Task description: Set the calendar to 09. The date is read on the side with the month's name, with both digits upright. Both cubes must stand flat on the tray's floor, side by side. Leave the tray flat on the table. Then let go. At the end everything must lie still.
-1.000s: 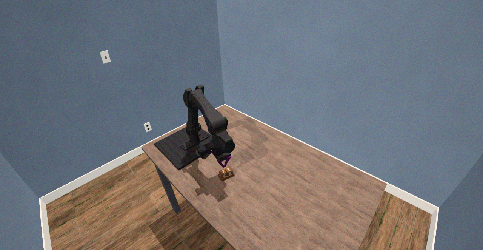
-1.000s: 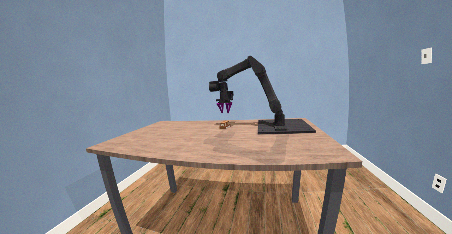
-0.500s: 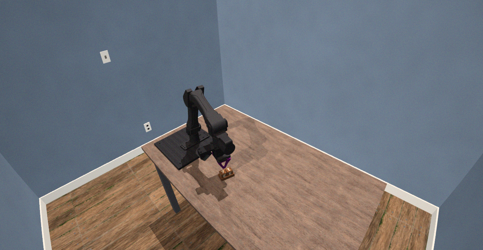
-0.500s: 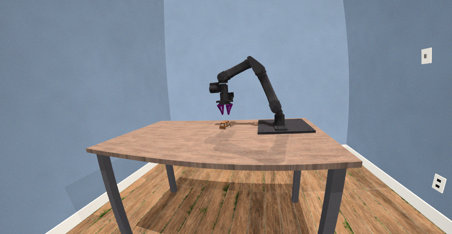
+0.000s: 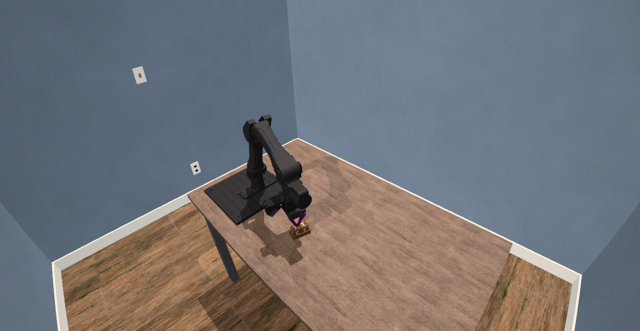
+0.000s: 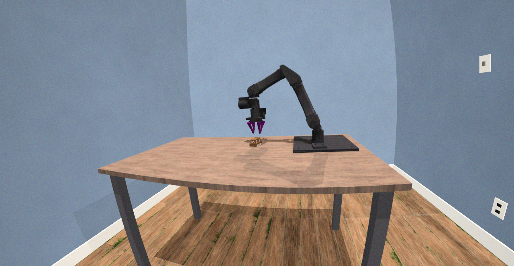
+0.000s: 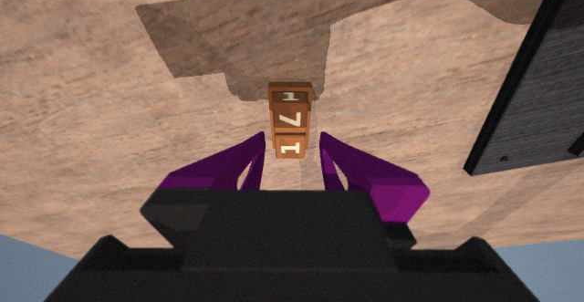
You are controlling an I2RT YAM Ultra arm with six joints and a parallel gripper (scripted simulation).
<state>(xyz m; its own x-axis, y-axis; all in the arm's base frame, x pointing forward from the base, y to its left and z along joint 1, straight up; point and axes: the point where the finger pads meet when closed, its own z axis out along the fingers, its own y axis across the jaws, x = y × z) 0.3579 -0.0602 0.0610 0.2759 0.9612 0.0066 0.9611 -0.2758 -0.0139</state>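
Now: the wooden tray 1 cm ahead of my hand, 1 cm to the left of it and 7 cm below it.
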